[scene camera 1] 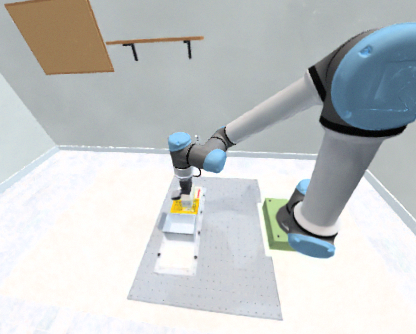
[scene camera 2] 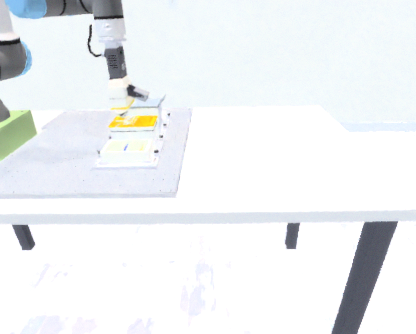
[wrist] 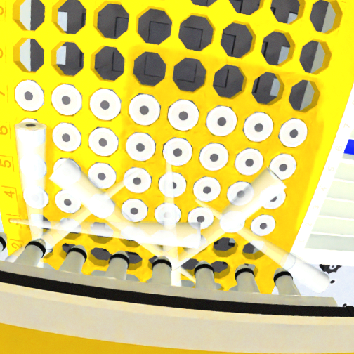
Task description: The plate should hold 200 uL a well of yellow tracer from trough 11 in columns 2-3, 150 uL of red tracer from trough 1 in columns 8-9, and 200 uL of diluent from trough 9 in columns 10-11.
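My pipetting head (scene camera 1: 187, 205) (scene camera 2: 120, 111) (wrist: 162, 264) hangs low over the yellow tip rack (scene camera 1: 175, 207) (scene camera 2: 145, 121) (wrist: 127, 37). Its nozzles in the wrist view are bare, with black rings and no tips on them. Tips stand in rack columns 4 to 7; the visible holes of columns 2, 3 and 8 upward are dark. Several loose tips (wrist: 31, 170) (wrist: 265, 187) lie crosswise on the rack beside the nozzles. The trough reservoir (scene camera 2: 127, 156) (wrist: 327, 210) stands next to the rack, with a blue strip; a red strip (scene camera 1: 198, 193) shows in scene camera 1. I cannot make out the plate's wells.
A grey-blue open box (scene camera 1: 180, 224) (scene camera 2: 146, 109) stands on the rack's other side. Beyond it lies a flat white area (scene camera 1: 177, 255) with dark knobs at its edges. All stand on a grey perforated board (scene camera 1: 232, 280) (scene camera 2: 75, 182). A green block (scene camera 1: 275, 225) (scene camera 2: 17, 131) carries the arm's base.
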